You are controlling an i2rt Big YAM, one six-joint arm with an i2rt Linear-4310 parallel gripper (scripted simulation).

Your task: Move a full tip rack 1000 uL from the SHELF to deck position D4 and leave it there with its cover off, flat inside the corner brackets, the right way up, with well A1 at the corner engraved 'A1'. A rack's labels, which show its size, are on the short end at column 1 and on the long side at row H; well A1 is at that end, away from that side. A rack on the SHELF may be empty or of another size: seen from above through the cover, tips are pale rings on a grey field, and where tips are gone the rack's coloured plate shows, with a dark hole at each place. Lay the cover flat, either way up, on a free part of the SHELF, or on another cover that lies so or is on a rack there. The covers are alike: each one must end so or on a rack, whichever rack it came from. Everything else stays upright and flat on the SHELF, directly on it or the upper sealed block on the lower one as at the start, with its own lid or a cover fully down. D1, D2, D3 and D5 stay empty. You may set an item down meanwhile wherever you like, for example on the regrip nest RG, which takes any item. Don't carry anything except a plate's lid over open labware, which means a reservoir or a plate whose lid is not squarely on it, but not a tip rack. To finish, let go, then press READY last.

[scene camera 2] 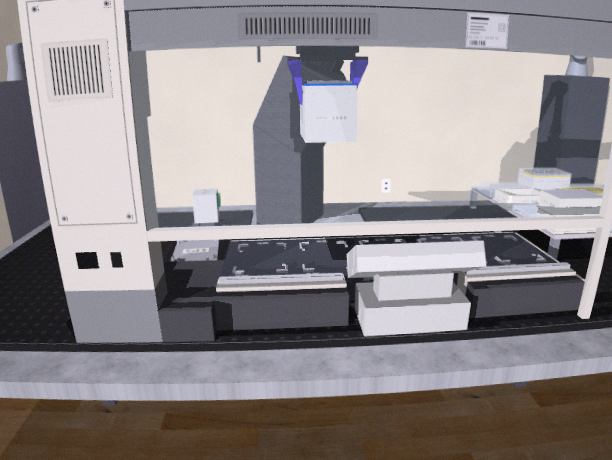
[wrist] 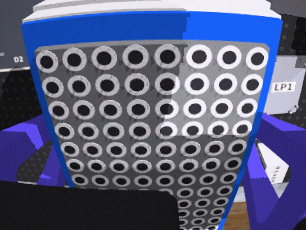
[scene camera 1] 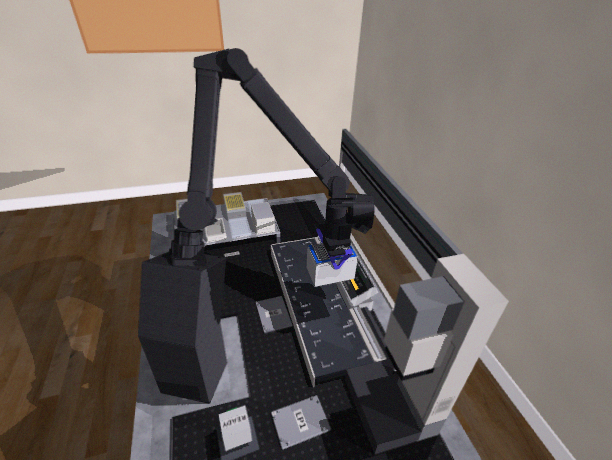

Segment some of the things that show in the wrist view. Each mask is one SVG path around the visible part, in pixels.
The gripper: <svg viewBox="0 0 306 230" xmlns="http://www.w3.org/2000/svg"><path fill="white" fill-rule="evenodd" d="M0 131L0 230L180 230L178 201L169 193L158 190L64 187L66 178L53 145L45 168L37 183L18 183L16 177L18 167L51 139L44 116L41 114L33 119ZM263 112L256 138L289 165L291 179L281 197L278 198L262 166L254 143L242 177L250 230L306 230L306 130Z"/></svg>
A tip rack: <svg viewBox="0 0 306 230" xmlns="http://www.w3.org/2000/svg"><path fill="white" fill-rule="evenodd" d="M33 7L34 13L22 20L21 29L43 116L69 187L158 190L167 192L178 201L180 230L222 230L244 175L261 122L278 51L283 22L281 15L270 10L271 3L266 0L45 0Z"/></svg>
